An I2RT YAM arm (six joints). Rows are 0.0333 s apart.
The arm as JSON. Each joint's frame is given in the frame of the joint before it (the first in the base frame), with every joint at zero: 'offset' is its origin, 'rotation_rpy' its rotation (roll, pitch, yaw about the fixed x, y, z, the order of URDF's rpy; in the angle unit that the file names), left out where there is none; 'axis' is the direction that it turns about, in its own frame. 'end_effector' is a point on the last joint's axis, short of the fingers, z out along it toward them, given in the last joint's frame.
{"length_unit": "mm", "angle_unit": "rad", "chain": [
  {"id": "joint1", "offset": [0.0, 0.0, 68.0], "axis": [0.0, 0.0, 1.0]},
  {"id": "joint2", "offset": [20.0, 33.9, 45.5], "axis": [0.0, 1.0, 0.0]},
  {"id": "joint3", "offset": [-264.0, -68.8, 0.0], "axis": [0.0, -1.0, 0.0]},
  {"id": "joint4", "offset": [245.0, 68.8, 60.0], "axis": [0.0, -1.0, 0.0]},
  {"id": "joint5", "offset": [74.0, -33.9, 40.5], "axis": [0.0, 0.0, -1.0]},
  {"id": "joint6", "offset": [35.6, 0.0, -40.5], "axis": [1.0, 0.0, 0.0]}
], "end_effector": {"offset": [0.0, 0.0, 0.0], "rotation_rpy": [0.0, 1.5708, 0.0]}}
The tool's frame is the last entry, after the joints.
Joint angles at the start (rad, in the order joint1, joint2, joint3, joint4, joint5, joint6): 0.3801 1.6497 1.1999 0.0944 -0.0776 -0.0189
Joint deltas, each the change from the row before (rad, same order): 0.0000 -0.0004 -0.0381 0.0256 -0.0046 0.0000; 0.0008 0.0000 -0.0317 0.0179 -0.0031 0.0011; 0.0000 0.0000 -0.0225 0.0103 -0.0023 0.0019; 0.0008 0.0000 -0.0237 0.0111 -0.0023 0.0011; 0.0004 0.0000 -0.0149 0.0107 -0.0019 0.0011; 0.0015 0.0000 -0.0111 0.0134 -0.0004 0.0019; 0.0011 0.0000 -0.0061 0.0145 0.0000 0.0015; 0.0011 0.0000 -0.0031 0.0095 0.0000 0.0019; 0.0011 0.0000 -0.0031 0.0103 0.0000 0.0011; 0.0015 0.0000 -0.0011 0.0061 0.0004 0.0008; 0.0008 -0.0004 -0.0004 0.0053 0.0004 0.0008; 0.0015 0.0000 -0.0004 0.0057 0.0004 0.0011
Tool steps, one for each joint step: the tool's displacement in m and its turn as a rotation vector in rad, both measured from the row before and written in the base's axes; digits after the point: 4 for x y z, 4 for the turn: -0.0026 -0.0009 -0.0105 -0.0030 0.0118 0.0043; -0.0026 -0.0006 -0.0091 -0.0032 0.0137 0.0033; -0.0020 -0.0007 -0.0067 -0.0022 0.0125 0.0014; -0.0024 -0.0005 -0.0070 -0.0030 0.0125 0.0025; -0.0014 -0.0003 -0.0040 0.0000 0.0046 0.0017; -0.0010 0.0002 -0.0024 0.0026 -0.0013 0.0011; -0.0003 0.0003 -0.0006 0.0044 -0.0071 0.0005; -0.0002 0.0004 -0.0001 0.0040 -0.0051 0.0004; -0.0001 0.0004 0.0000 0.0036 -0.0062 0.0007; -0.0001 0.0006 0.0002 0.0024 -0.0043 0.0008; 0.0000 0.0003 0.0005 0.0025 -0.0046 0.0001; -0.0001 0.0006 0.0004 0.0028 -0.0045 0.0007
